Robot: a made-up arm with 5 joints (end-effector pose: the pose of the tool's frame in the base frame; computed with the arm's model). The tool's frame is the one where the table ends. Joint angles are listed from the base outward.
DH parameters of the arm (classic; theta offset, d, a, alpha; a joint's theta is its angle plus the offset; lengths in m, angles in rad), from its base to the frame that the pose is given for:
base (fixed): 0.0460 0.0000 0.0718 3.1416
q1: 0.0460 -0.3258 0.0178 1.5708
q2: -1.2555 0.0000 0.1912 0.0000
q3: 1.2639 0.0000 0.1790 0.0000
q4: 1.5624 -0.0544 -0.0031 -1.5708
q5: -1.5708 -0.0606 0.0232 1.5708
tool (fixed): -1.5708 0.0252 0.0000 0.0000
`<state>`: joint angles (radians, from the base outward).
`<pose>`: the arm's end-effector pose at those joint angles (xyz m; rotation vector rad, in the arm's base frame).
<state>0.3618 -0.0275 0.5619 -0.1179 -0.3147</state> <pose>0.3331 -0.1385 0.4235 0.3822 0.3531 -0.4192</pose>
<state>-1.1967 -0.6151 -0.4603 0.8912 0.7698</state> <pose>0.1294 0.0950 0.6813 -0.5634 -0.6068 1.0609</pose>
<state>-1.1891 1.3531 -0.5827 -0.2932 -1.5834</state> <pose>0.2953 0.3459 0.1767 1.0856 1.1877 0.5502</pose>
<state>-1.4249 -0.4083 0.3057 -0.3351 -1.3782</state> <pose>0.1776 0.2102 0.5865 1.4132 0.6805 1.4565</pose>
